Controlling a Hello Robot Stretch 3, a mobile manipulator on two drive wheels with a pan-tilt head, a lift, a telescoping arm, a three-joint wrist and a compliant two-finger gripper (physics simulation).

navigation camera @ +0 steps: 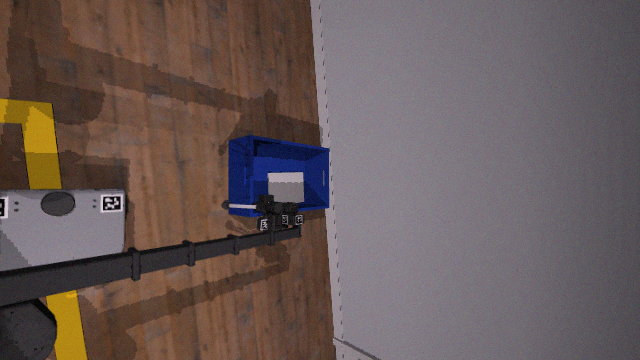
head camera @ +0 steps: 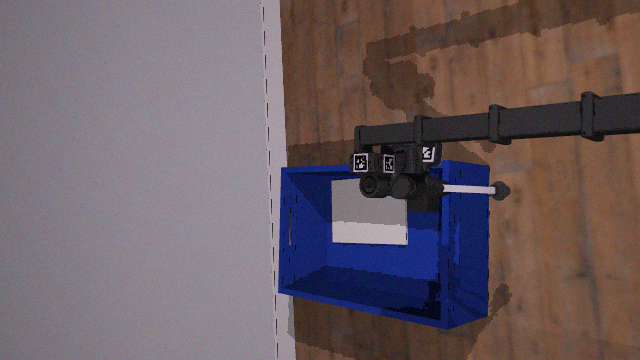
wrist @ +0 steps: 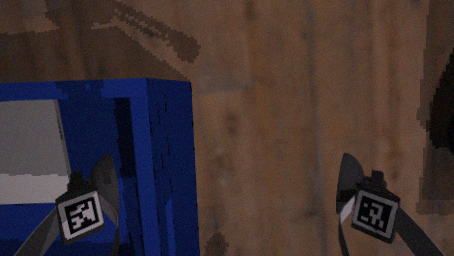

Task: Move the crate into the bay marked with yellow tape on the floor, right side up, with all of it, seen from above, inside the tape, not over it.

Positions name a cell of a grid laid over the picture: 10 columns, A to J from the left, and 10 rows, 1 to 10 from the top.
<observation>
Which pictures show the blue crate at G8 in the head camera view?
The navigation camera view, the head camera view and the wrist view: all of them.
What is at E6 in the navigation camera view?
A white box.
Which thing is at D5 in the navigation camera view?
A blue crate.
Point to my gripper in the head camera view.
H6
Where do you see a blue crate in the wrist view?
At D5
</observation>
